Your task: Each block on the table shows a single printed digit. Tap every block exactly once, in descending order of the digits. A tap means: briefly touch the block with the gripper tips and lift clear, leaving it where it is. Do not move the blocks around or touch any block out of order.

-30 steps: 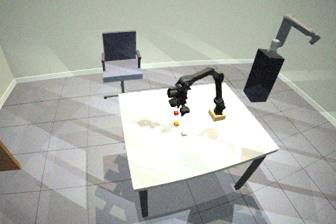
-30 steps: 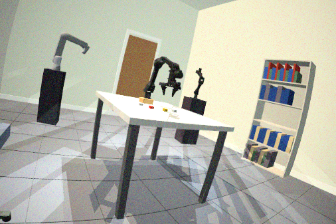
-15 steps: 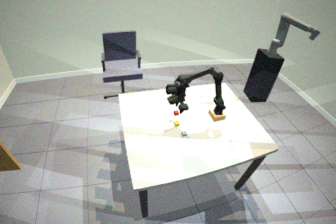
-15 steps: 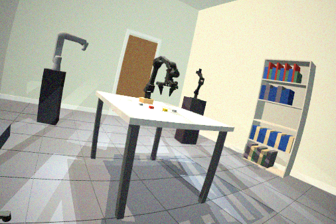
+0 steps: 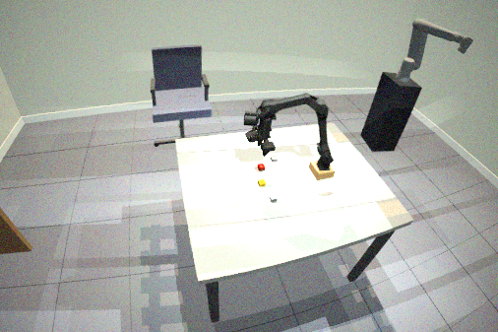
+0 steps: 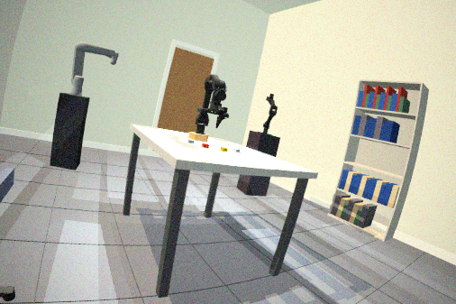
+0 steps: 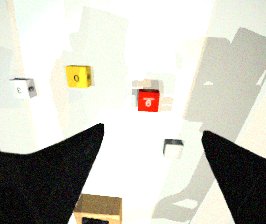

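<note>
Now: gripper tip 1 cm past the red block and 11 cm above it. Also, from my gripper tip: yellow block: 11 cm to the left, 11 cm below; white block: 3 cm behind, 22 cm to the left, 11 cm below.
</note>
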